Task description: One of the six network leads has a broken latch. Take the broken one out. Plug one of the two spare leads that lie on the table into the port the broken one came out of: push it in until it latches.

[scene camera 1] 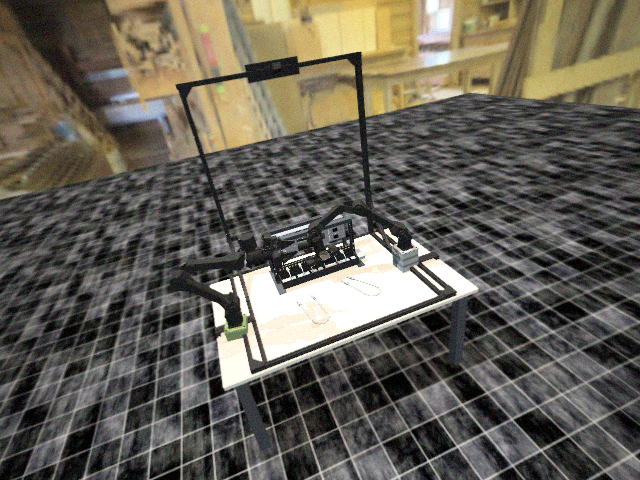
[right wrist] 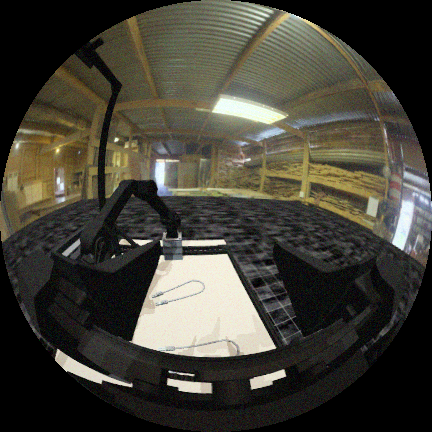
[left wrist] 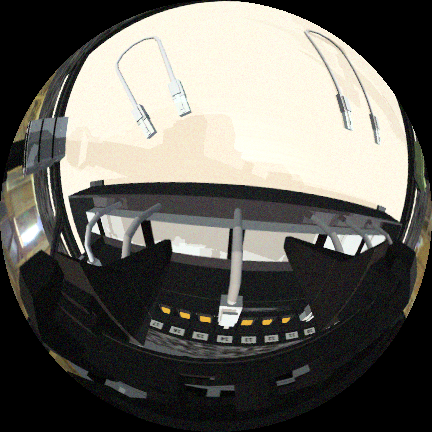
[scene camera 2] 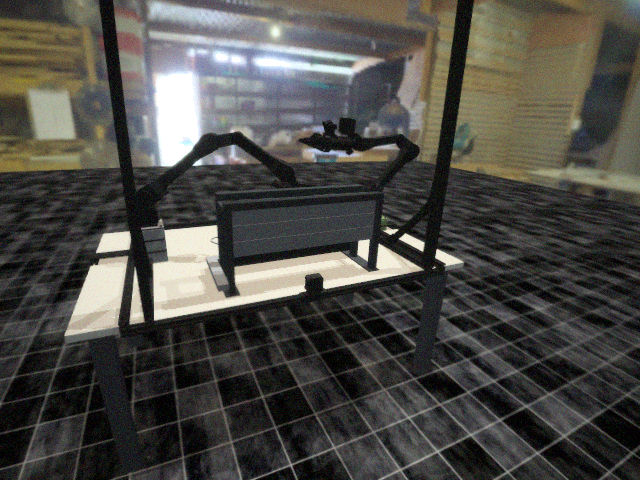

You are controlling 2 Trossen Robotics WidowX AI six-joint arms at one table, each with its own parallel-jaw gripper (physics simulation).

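In the left wrist view a grey lead runs down to a pale plug seated in the port above label 14. My left gripper is open, its fingers spread either side of this lead, holding nothing. Other leads show on both sides, partly hidden by the fingers. No broken latch can be made out. One spare lead and the other spare lead lie looped on the table. My right gripper is open and empty, raised above the table.
The black rack stands along the back of the table in scene camera 1. Neighbouring ports with orange marks flank the plug. A tall black frame rises behind the rack. The grey left arm base and green right arm base stand at the sides.
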